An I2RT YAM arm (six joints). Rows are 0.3 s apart.
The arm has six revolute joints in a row. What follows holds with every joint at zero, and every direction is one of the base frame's.
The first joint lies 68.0 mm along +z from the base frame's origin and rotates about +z.
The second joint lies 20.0 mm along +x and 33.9 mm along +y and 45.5 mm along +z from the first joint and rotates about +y.
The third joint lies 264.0 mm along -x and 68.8 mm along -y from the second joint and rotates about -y.
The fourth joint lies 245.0 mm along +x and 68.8 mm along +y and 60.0 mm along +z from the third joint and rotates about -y.
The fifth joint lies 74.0 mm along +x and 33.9 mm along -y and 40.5 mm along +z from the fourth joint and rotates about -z.
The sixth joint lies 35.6 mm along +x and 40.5 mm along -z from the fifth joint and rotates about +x.
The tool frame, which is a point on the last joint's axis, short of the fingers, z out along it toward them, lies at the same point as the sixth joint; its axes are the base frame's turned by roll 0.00, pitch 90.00 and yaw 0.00 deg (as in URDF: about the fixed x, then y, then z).
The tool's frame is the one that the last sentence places.
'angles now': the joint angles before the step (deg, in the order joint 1, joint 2, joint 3, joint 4, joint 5, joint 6). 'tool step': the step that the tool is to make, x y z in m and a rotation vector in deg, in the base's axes. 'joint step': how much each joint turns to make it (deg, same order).
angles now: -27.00, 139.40, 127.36, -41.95, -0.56, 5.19
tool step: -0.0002, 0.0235, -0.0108, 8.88, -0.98, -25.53
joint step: 2.86, -0.81, -2.78, -3.00, 8.81, 28.37
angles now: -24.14, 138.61, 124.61, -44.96, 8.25, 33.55
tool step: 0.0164, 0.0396, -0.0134, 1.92, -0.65, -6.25
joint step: 4.92, 1.25, -0.44, -0.33, 3.85, 10.85
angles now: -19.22, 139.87, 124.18, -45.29, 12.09, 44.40
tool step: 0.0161, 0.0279, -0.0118, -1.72, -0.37, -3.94
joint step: 3.73, 2.80, 2.39, -0.28, 5.03, 6.19
